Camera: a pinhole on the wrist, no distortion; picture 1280 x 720 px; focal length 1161.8 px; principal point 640.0 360.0 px. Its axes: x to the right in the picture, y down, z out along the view. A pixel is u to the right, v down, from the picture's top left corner.
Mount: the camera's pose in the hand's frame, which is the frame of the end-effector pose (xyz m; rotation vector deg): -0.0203 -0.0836 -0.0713 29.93 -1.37 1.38
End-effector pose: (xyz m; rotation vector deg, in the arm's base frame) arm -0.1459 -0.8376 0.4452 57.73 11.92 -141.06
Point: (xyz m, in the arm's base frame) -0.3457 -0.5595 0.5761
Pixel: outside the picture
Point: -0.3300 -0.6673 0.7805
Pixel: 197 561
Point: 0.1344 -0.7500 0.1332
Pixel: behind the camera
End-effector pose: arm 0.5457 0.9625 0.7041 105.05 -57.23 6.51
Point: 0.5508 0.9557 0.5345
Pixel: 268 688
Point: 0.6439 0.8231 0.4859
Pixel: 908 458
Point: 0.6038 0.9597 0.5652
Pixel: 597 473
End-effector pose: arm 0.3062 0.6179 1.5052 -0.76 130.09 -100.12
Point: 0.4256 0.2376 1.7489
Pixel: 460 365
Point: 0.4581 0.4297 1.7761
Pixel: 57 125
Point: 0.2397 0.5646 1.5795
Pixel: outside the picture
